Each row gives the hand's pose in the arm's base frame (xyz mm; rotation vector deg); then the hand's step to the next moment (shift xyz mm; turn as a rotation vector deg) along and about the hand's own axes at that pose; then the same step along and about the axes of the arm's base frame.
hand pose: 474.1 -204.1 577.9 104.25 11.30 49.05
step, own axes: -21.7 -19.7 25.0 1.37 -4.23 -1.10
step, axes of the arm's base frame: 5.1 -21.5 -31.5 1.38 3.30 -2.86
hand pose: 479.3 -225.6 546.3 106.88 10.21 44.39
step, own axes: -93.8 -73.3 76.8 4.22 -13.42 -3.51
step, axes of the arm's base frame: -11.5 -71.3 -121.9 4.27 10.44 -9.11
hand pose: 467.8 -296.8 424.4 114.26 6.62 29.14
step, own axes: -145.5 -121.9 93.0 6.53 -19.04 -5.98
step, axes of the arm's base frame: -77.7 -63.9 -185.9 6.14 15.80 -12.38
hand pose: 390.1 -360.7 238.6 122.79 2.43 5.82
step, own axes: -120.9 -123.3 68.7 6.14 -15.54 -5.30
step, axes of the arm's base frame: -113.1 1.0 -147.5 5.78 13.31 -9.83
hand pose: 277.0 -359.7 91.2 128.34 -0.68 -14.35
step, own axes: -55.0 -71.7 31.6 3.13 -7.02 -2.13
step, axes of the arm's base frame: -65.3 26.1 -65.0 2.91 5.77 -4.67
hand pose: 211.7 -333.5 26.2 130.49 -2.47 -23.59
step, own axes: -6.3 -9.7 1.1 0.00 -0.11 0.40
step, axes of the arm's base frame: -7.3 6.8 -6.0 -0.13 -0.21 -0.33
